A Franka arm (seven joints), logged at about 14 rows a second.
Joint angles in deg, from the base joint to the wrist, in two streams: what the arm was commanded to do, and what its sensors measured. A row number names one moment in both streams.
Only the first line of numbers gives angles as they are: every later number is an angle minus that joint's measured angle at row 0.
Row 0, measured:
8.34, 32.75, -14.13, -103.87, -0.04, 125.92, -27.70
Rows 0 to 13, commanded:
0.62, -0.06, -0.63, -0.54, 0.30, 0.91, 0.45
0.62, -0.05, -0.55, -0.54, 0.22, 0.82, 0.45
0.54, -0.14, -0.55, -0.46, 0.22, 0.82, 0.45
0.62, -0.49, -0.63, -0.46, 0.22, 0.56, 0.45
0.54, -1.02, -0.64, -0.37, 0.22, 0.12, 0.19
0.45, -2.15, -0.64, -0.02, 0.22, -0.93, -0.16
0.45, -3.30, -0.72, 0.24, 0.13, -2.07, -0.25
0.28, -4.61, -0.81, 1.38, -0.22, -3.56, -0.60
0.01, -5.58, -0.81, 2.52, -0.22, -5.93, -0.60
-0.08, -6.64, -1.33, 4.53, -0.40, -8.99, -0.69
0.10, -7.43, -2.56, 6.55, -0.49, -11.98, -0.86
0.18, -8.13, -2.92, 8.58, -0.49, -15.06, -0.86
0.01, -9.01, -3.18, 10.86, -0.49, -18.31, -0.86
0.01, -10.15, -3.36, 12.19, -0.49, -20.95, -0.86
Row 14, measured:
-0.07, -8.24, -2.89, 9.29, -0.04, -15.80, -0.61
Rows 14 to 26, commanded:
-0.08, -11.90, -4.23, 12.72, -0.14, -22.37, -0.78
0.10, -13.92, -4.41, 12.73, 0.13, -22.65, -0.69
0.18, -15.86, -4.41, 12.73, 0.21, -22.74, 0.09
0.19, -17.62, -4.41, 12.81, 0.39, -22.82, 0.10
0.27, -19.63, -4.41, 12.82, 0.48, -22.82, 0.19
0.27, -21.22, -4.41, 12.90, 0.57, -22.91, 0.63
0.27, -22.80, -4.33, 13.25, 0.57, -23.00, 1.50
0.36, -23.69, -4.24, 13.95, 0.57, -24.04, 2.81
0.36, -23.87, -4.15, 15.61, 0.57, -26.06, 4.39
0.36, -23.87, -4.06, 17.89, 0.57, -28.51, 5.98
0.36, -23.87, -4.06, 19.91, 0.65, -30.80, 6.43
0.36, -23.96, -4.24, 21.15, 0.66, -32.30, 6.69
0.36, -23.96, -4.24, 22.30, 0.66, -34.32, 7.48
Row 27, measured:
0.07, -24.55, -3.93, 18.96, 0.00, -30.44, 5.66
